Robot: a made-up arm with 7 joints. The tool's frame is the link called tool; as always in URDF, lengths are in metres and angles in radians. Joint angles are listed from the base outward.
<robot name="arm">
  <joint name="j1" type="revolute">
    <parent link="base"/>
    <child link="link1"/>
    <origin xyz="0.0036 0.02 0.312" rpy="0 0 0"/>
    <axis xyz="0 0 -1"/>
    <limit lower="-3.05" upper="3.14"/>
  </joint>
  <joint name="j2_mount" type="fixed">
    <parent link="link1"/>
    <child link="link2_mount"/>
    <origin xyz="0.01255 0.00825 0.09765" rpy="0 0 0"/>
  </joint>
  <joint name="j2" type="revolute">
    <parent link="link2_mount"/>
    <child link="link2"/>
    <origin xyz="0.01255 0.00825 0.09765" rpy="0 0 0"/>
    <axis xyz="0 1 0"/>
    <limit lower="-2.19" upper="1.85"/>
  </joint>
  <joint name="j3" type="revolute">
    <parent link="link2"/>
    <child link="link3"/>
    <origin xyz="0.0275 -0.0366 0.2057" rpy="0 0 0"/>
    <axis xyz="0 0 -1"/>
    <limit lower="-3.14" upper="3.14"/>
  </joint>
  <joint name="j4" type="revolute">
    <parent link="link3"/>
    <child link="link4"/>
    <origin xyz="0.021 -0.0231 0.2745" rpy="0 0 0"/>
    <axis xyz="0 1 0"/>
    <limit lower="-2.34" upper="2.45"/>
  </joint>
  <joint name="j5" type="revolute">
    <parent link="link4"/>
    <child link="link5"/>
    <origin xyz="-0.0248 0.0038 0.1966" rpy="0 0 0"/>
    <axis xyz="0 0 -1"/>
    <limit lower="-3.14" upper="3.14"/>
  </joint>
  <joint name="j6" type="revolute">
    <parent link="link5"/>
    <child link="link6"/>
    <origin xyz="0.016 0.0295 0.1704" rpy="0 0 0"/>
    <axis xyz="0 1 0"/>
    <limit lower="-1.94" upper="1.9"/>
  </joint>
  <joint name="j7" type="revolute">
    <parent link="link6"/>
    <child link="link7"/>
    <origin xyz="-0.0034 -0.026 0.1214" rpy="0 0 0"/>
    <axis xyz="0 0 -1"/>
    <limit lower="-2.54" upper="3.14"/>
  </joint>
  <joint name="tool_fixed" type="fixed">
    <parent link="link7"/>
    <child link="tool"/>
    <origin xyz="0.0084 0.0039 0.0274" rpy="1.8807 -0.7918 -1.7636"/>
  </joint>
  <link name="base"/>
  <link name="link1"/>
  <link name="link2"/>
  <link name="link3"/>
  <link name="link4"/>
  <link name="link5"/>
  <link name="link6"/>
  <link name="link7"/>
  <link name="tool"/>
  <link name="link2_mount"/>
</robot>
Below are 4 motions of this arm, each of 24 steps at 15 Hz.
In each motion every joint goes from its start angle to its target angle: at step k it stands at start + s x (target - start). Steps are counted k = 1, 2, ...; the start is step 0. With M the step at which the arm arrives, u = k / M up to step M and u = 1 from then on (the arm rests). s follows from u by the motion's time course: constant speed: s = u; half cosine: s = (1 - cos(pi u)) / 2; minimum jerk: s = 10 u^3 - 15 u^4 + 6 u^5.
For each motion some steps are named. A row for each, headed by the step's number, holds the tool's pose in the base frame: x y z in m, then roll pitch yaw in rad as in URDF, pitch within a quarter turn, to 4 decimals.
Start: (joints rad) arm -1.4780 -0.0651 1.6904 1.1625 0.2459 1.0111 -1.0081
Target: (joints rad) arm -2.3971 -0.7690 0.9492 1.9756 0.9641 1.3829 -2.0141
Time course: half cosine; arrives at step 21
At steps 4, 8, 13, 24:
4: 0.4976 -0.0756 1.0155 0.1309 0.9246 -1.4367
8: 0.5061 0.0271 0.9249 -0.2373 1.0778 -1.5567
13: 0.4321 0.1880 0.8238 -0.6859 1.0831 -1.6306
24: 0.3218 0.2719 0.7729 -0.6448 1.0738 -1.3200

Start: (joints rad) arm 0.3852 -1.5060 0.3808 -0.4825 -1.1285 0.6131 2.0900
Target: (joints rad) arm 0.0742 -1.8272 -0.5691 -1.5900 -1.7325 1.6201 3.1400
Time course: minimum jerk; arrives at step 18
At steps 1, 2, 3, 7, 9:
1: -0.7942 0.4637 0.4450 1.8131 0.6816 2.1304
2: -0.7923 0.4615 0.4368 1.8071 0.6922 2.1169
3: -0.7875 0.4558 0.4172 1.7902 0.7180 2.0827
7: -0.7056 0.3522 0.2152 1.2860 0.9548 1.4781
9: -0.6067 0.2349 0.1010 0.5915 0.8826 0.8282

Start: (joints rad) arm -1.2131 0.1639 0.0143 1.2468 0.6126 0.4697 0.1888
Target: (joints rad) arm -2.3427 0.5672 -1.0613 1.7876 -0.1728 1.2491 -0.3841
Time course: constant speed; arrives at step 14
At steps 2, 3, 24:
2: 0.1455 0.6765 0.9087 -0.6205 -0.1299 0.7304
3: 0.0505 0.6909 0.8637 -0.6177 0.0234 0.8422
24: -0.4726 0.0312 0.6215 -2.3574 1.2141 0.5746

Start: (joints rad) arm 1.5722 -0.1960 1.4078 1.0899 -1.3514 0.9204 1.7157
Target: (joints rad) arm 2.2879 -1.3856 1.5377 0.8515 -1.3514 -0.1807 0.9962
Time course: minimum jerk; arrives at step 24
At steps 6, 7, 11, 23, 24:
6: -0.4302 0.0663 1.2335 0.2588 -0.7128 3.0559
7: -0.4257 0.1337 1.2353 0.3962 -0.6821 2.8935
11: -0.3171 0.4956 1.1740 0.9967 -0.3201 2.2133
23: 0.2151 0.8905 0.6767 1.9473 0.8009 1.7050
24: 0.2157 0.8905 0.6759 1.9489 0.8022 1.7052

